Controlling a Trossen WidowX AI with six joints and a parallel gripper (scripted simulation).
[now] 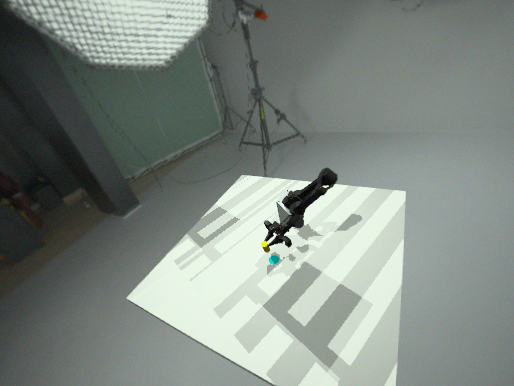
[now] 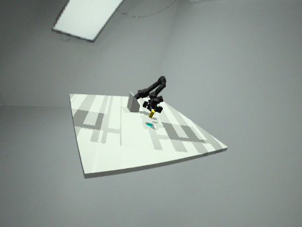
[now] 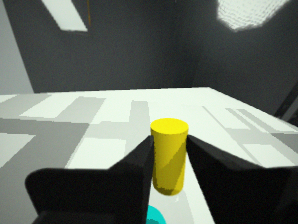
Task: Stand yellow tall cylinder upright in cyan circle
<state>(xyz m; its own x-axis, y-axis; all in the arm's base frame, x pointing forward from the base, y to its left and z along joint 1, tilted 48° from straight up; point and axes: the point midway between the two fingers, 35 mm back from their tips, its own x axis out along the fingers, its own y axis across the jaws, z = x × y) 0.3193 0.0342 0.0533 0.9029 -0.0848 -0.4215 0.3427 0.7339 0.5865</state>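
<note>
My gripper tip is now 20 mm past the cyan circle, 10 mm to the right of it and 140 mm above it. The rest, counted from my gripper tip: yellow cylinder (20 mm below).
</note>
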